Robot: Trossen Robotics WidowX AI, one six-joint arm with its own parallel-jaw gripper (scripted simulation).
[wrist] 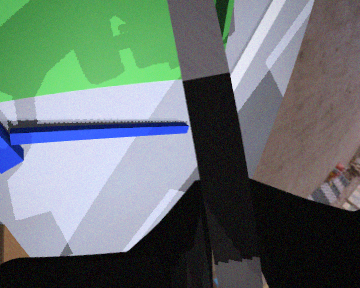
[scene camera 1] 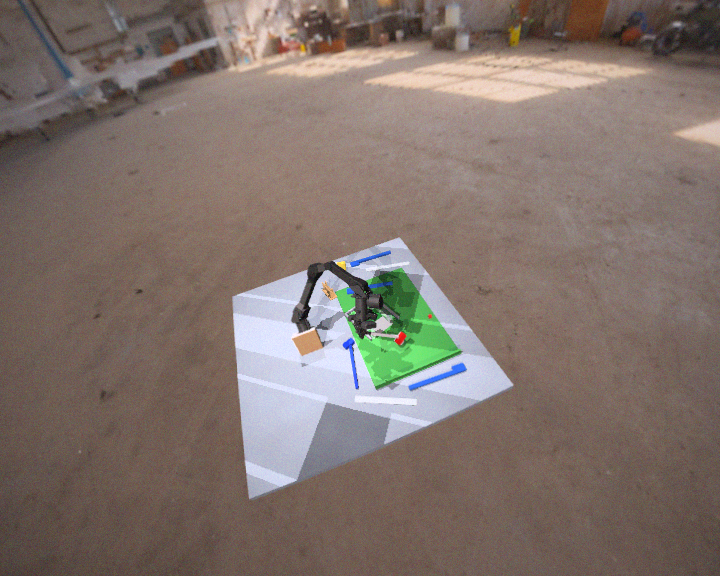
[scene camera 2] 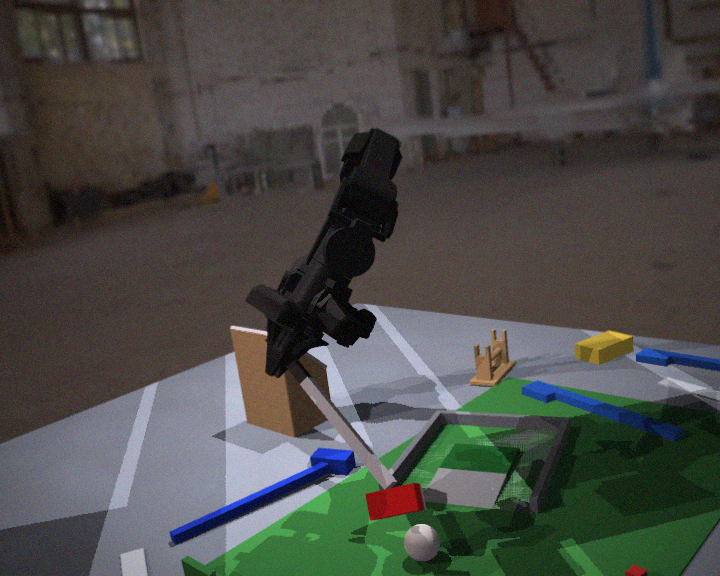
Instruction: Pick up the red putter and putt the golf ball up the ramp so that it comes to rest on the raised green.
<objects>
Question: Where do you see a green mat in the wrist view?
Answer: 53,53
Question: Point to a yellow block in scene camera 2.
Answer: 604,347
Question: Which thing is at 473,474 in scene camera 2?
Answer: A ramp.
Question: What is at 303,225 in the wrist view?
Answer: My gripper.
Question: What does my gripper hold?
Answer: A red putter.
</objects>
